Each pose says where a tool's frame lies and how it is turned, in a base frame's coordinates. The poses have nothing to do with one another.
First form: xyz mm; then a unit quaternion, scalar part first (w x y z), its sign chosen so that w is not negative.
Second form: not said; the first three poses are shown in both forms.
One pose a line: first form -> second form
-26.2 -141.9 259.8 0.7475 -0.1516 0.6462 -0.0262 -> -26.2 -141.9 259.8 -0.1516 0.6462 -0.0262 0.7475
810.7 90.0 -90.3 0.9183 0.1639 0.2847 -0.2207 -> 810.7 90.0 -90.3 0.1639 0.2847 -0.2207 0.9183
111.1 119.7 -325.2 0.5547 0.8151 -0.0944 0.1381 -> 111.1 119.7 -325.2 0.8151 -0.0944 0.1381 0.5547
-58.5 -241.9 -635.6 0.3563 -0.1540 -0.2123 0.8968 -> -58.5 -241.9 -635.6 -0.1540 -0.2123 0.8968 0.3563
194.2 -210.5 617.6 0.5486 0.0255 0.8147 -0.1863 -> 194.2 -210.5 617.6 0.0255 0.8147 -0.1863 0.5486
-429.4 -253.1 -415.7 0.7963 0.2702 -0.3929 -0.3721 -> -429.4 -253.1 -415.7 0.2702 -0.3929 -0.3721 0.7963
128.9 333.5 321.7 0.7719 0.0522 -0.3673 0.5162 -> 128.9 333.5 321.7 0.0522 -0.3673 0.5162 0.7719
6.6 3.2 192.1 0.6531 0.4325 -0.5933 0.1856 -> 6.6 3.2 192.1 0.4325 -0.5933 0.1856 0.6531
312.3 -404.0 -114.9 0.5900 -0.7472 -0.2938 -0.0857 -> 312.3 -404.0 -114.9 -0.7472 -0.2938 -0.0857 0.5900
